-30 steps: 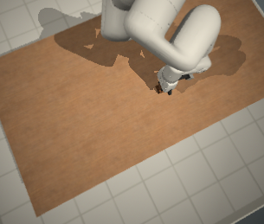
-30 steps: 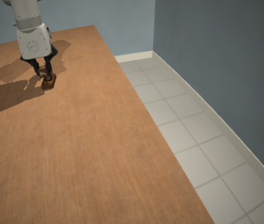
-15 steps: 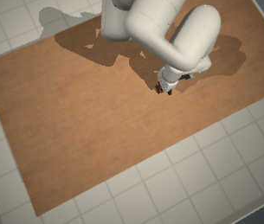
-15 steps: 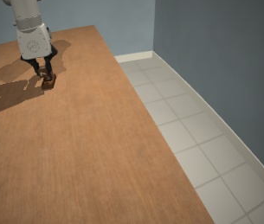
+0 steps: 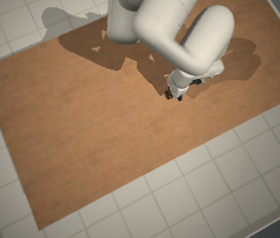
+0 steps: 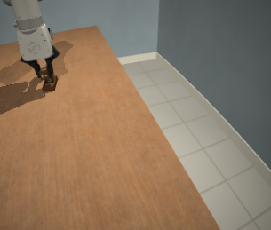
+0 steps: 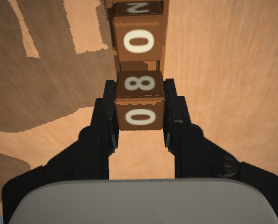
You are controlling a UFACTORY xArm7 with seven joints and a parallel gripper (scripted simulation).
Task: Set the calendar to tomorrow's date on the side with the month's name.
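Now: the brown wooden cube 5 cm below my hand, 3 cm to the left of it and 1 cm ahead of it. From my hand the other things lie so: brown wooden tray 7 cm below, 2 cm to the left.
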